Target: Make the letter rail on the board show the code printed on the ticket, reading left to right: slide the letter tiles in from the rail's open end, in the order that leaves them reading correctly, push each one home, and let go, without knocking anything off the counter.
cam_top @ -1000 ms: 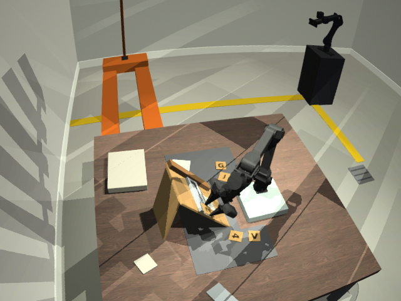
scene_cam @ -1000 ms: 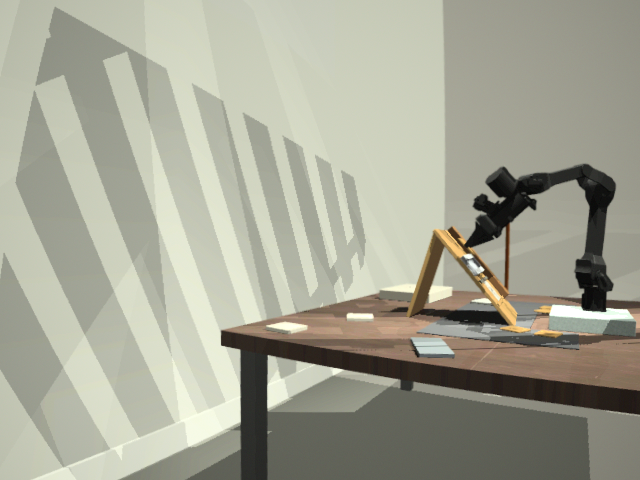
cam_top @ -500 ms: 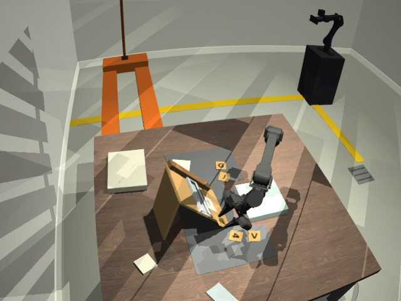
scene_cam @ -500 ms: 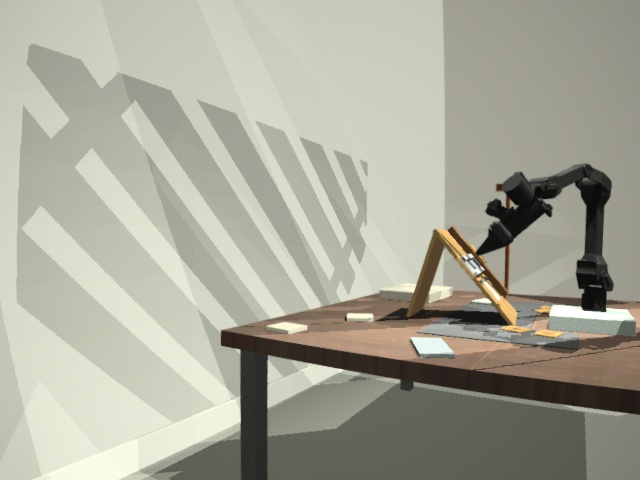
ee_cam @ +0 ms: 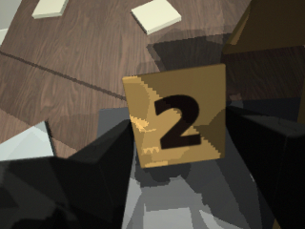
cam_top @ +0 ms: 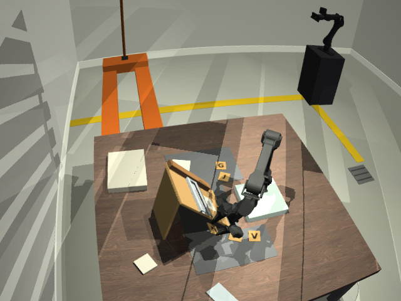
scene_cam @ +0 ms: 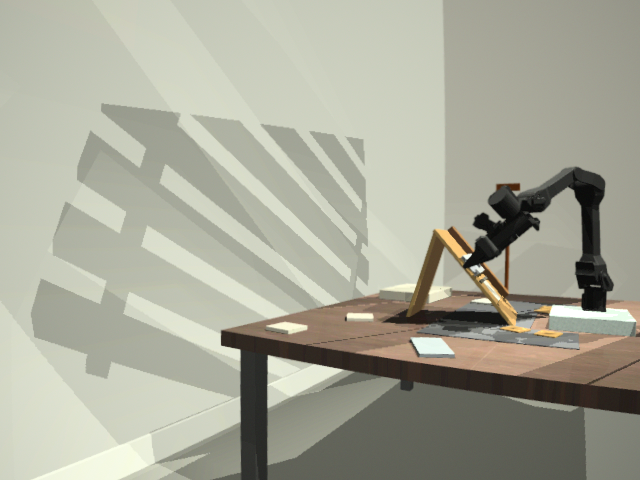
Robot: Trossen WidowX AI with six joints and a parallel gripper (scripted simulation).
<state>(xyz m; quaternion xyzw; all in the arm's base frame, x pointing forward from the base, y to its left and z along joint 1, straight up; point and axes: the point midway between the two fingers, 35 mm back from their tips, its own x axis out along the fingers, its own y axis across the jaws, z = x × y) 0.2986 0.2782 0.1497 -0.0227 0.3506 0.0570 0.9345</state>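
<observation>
My gripper tip is now 200 mm to the left of the white ticket, 80 mm above it and 30 mm past it. Round my gripper tip: white card 540 mm to the right, 160 mm below, 50 mm ahead; then grey-blue pad 260 mm to the left, 160 mm below; then grey mat 250 mm to the right, 170 mm below, 120 mm behind.
</observation>
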